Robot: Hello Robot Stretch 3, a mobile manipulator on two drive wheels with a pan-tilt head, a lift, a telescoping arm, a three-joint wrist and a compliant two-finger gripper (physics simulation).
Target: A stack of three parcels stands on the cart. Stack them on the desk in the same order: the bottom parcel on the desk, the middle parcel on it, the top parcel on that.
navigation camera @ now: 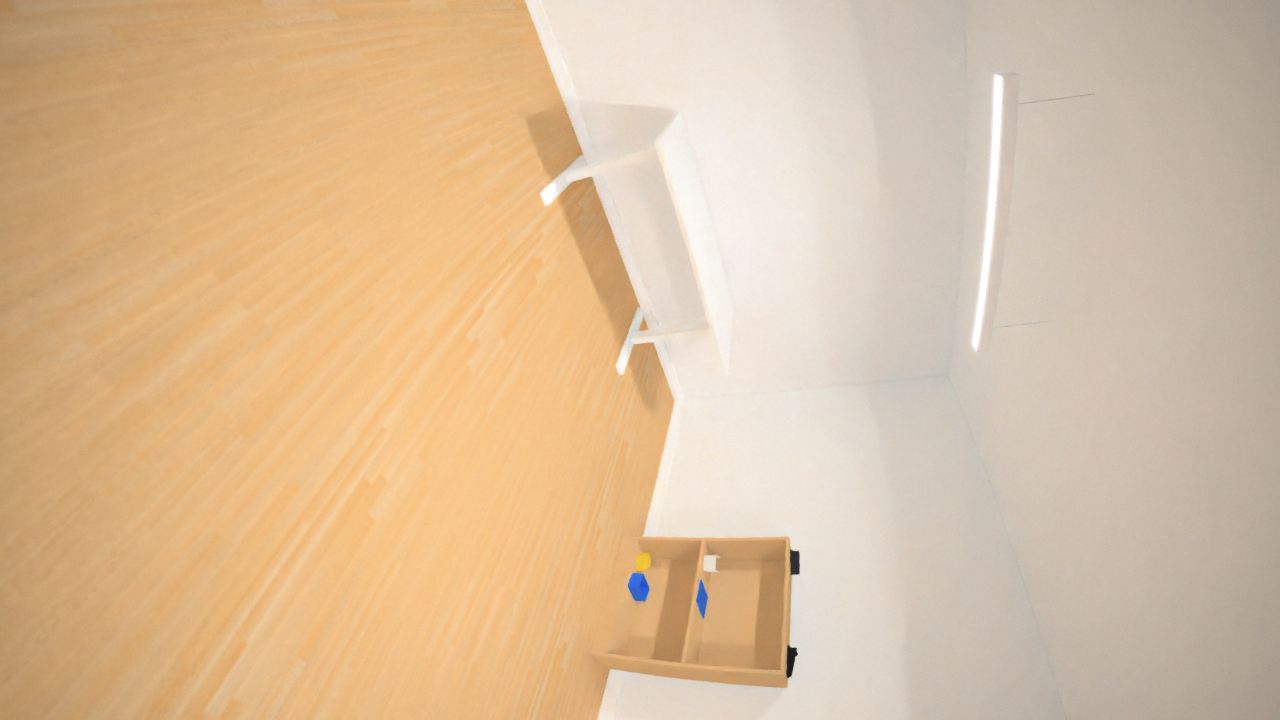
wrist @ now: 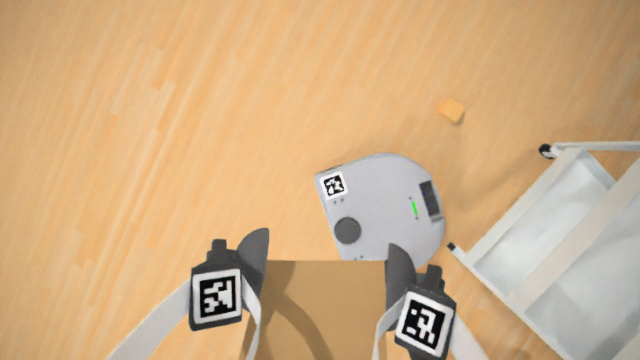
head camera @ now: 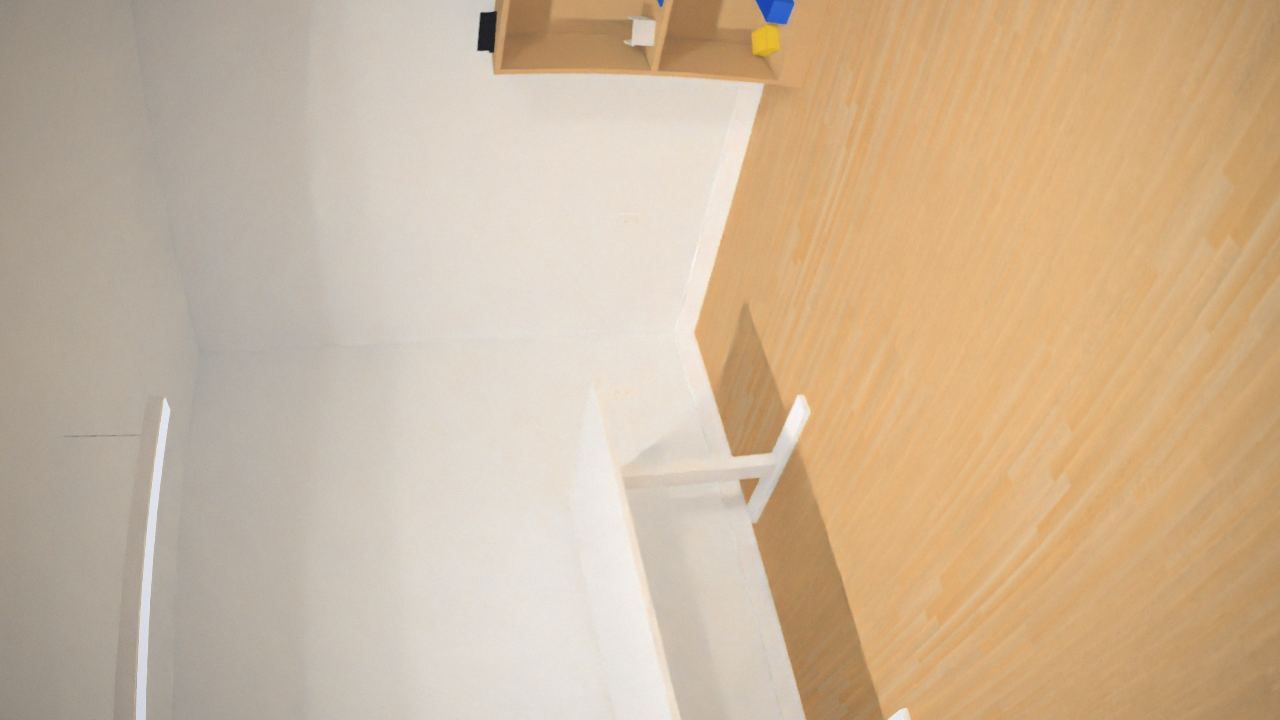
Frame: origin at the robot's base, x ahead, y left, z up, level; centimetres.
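Seen in the pictures: gripper, fingertip midpoint: [wrist: 323, 262]; robot's base at its link origin: [wrist: 347, 218].
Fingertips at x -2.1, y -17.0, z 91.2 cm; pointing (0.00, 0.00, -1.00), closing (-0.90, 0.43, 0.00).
Note:
Pixels of each thing's top centre, then the offset from my fingertips to it. "pt": a spot on its surface instead. Level surfaces: height alone.
- brown parcel at a spot on its surface: [wrist: 325, 310] pt dx +0.1, dy +1.1, dz +3.3 cm
- white desk at its surface level: dz -19.2 cm
- small orange block at its top centre: [wrist: 453, 110] dx -38.8, dy -4.7, dz -86.2 cm
My gripper [wrist: 323, 262] is shut on a brown parcel [wrist: 325, 310] in the wrist view, with one dark fingertip against each side; the parcel's near end runs out of the picture at the bottom. The white cart [wrist: 585, 235] shows in part at the right of the wrist view, apart from the held parcel. The white desk [head camera: 617, 582] [navigation camera: 698, 223] stands along a wall, at the bottom middle of the head view and the upper middle of the navigation view. The other two parcels do not show in these views. The gripper does not show in the head and navigation views.
My round grey base [wrist: 382, 200] is below the gripper. A small orange block [wrist: 452, 111] lies on the floor near the cart. A wooden shelf unit [head camera: 572, 58] [navigation camera: 707, 671] holding blue, yellow and white objects stands by the other wall. A lamp [head camera: 150, 537] [navigation camera: 991, 214] hangs overhead.

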